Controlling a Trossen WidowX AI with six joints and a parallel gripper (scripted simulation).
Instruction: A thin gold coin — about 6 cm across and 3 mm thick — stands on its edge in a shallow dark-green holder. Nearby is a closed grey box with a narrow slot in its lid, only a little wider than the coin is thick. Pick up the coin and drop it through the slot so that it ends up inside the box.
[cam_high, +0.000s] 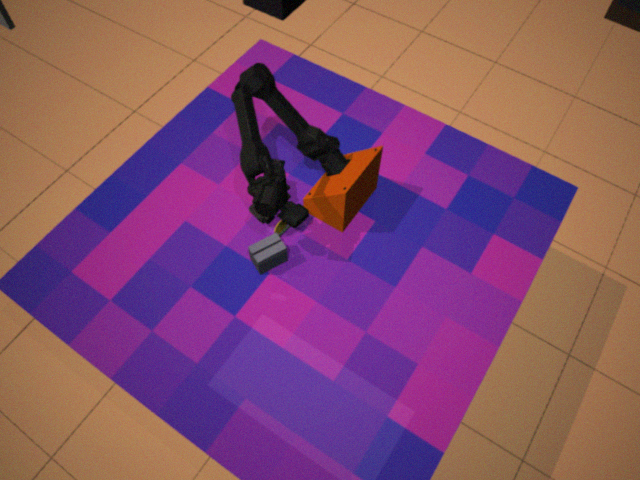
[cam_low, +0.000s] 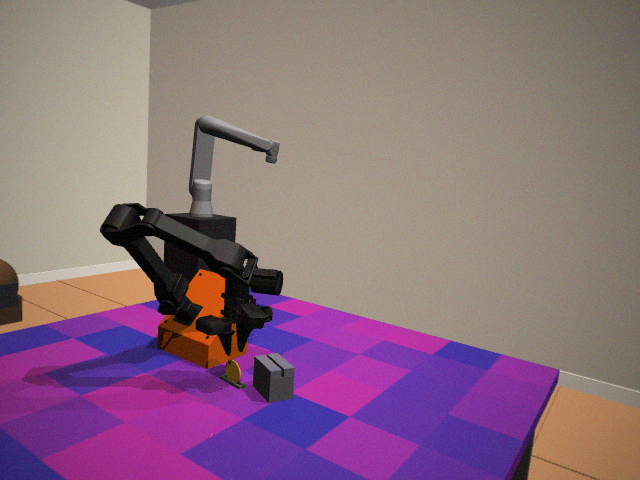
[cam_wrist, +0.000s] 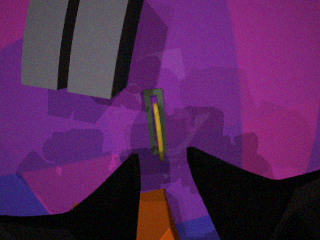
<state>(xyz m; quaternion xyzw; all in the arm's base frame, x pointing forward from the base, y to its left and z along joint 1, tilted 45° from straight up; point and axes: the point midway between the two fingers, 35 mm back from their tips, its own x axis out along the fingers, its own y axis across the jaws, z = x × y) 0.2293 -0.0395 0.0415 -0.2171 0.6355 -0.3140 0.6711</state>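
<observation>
Now: gripper tip 50 mm above the thin gold coin.
</observation>
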